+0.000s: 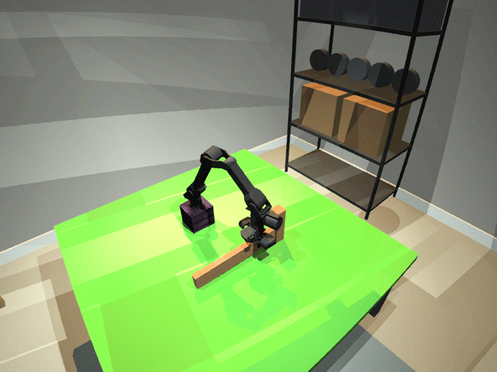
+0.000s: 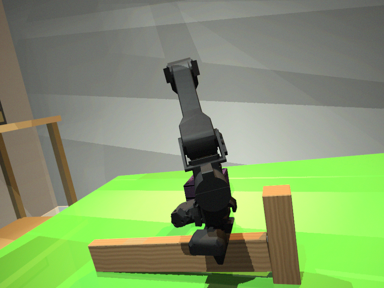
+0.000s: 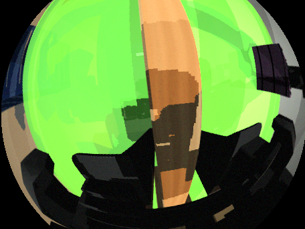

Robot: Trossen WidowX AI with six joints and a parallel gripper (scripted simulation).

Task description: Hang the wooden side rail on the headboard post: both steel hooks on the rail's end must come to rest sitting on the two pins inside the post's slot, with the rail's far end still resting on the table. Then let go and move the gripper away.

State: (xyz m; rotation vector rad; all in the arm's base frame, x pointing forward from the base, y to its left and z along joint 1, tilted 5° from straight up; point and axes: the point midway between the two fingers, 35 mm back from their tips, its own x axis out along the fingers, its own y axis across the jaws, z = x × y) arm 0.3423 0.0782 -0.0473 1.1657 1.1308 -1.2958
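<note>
Right now the headboard post is 120 mm to the left of my gripper tip and 50 mm above it.
</note>
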